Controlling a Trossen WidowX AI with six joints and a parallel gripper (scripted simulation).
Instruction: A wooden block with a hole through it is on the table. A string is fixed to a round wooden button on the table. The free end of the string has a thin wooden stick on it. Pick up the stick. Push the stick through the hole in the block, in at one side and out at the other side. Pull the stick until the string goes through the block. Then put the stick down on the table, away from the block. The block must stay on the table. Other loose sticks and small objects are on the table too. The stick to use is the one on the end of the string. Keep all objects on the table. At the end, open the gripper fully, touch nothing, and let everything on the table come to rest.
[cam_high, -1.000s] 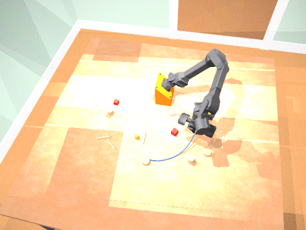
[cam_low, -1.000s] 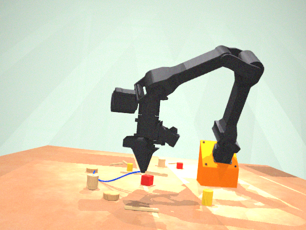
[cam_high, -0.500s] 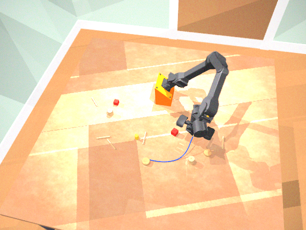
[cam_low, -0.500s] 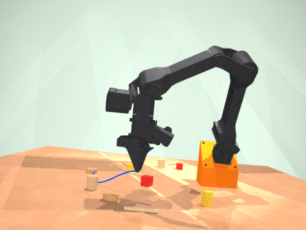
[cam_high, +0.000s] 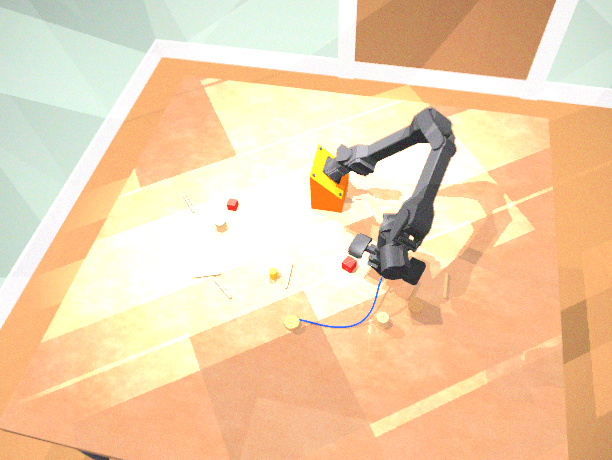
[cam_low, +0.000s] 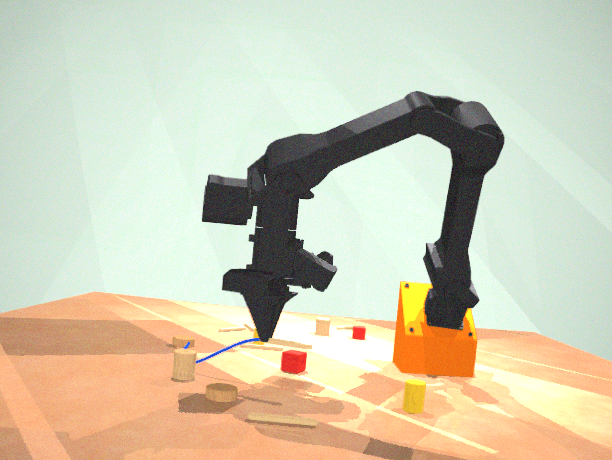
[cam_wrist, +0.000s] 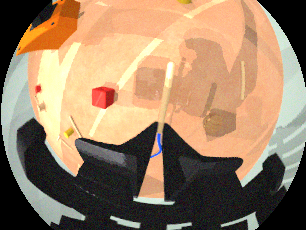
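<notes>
Right now the round wooden button is 16 cm ahead of my gripper tip, 20 cm to the right of it and 5 cm below it. The rest, counted from my gripper tip: red cube: 4 cm behind, 10 cm to the right, 4 cm below; loose stick: 6 cm behind, 17 cm to the left, 6 cm below; thin wooden stick: 1 cm behind.
</notes>
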